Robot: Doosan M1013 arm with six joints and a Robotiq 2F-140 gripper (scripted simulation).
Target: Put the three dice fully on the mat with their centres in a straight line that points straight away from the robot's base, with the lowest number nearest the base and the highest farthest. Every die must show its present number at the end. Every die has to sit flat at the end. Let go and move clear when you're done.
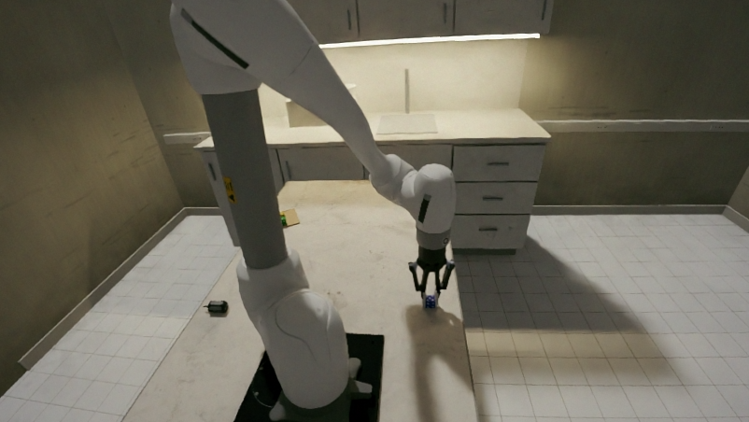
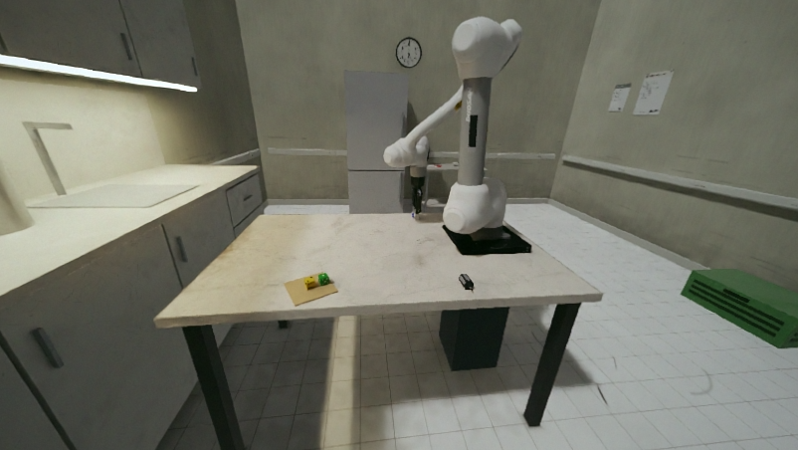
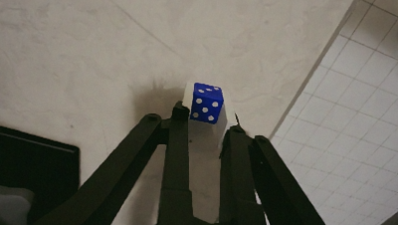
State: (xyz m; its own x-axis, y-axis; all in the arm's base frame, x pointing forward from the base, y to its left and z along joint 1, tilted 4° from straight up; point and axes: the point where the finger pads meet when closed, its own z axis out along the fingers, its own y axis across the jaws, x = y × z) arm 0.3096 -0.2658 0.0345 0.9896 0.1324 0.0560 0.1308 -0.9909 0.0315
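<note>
Now: the yellow die 66 cm to the left of my hand, 46 cm ahead of it and 2 cm below it. From my hand the other things lie so: tan mat 66 cm to the left, 46 cm ahead, 3 cm below; green die 64 cm to the left, 42 cm ahead, 2 cm below; blue die 2 cm below.
</note>
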